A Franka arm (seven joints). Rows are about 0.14 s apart.
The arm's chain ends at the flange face. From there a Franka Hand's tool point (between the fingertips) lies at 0.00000 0.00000 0.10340 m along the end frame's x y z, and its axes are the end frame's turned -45 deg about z.
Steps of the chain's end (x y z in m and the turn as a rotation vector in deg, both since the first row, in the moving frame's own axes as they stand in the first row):
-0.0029 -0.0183 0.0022 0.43 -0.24 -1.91
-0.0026 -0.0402 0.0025 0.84 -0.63 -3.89
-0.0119 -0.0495 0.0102 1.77 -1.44 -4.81
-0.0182 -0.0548 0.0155 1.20 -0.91 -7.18
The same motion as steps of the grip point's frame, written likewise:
0.0111 -0.0158 0.0022 0.47 0.13 -1.91
0.0268 -0.0321 0.0025 1.04 0.15 -3.89
0.0268 -0.0475 0.0101 2.27 0.23 -4.81
0.0261 -0.0543 0.0155 1.49 0.21 -7.18

